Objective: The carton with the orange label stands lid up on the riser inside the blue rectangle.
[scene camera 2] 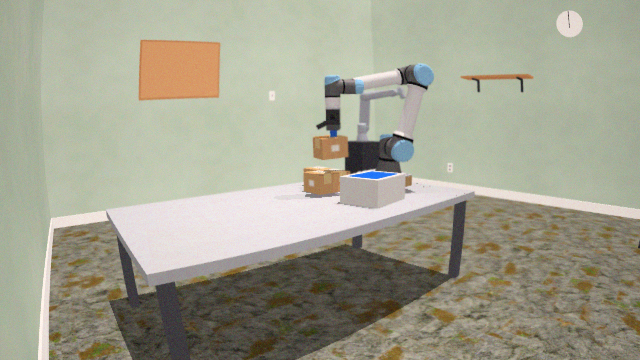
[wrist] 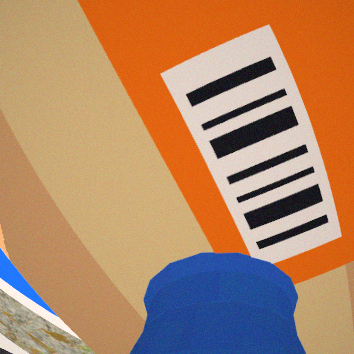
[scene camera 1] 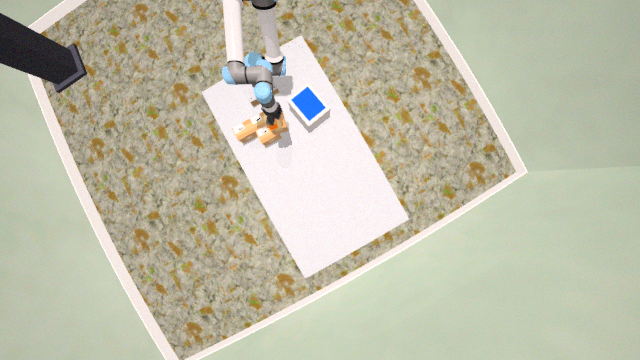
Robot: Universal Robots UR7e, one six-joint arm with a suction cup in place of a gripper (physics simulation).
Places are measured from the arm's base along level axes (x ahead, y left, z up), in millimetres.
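Pixels of known places: hand, tool point: [scene camera 2: 333,139] [wrist: 220,273].
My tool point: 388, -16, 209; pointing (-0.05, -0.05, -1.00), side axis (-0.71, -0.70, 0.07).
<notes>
Behind a point stands the place of what it marks, as x, y, z.
The carton with the orange label [scene camera 1: 281,123] @[452, -6, 218] [scene camera 2: 330,148] @[437, 18, 168] [wrist: 100,125] @[435, -24, 219] hangs from my suction cup, roughly level, above the table. Its orange label, with a white barcode patch, and its tan tape show on the top face in the wrist view. My gripper [scene camera 1: 273,120] @[388, -16, 209] [scene camera 2: 333,133] [wrist: 220,265] is a blue cup set on that top face, beside the label. The off-white riser [scene camera 1: 311,125] @[488, 168, 20] [scene camera 2: 372,193] @[459, 315, -5] stands on the table, with the blue rectangle [scene camera 1: 308,104] @[356, 217, 53] [scene camera 2: 374,175] @[361, 233, 53] [wrist: 20,280] @[373, 274, 53] on its top. The carton is to the side of the riser and higher than it, apart from it.
Other brown cartons [scene camera 1: 245,131] [scene camera 2: 322,182] stand close together on the table [scene camera 1: 340,200] @[1070, 101, -67] [scene camera 2: 225,220] @[1035, 106, -67], below and beside the held one. A low brown object [scene camera 2: 408,180] @[-91, 78, -35] shows partly behind the riser, near the arm's base. A dark pedestal [scene camera 2: 362,156] stands behind.
</notes>
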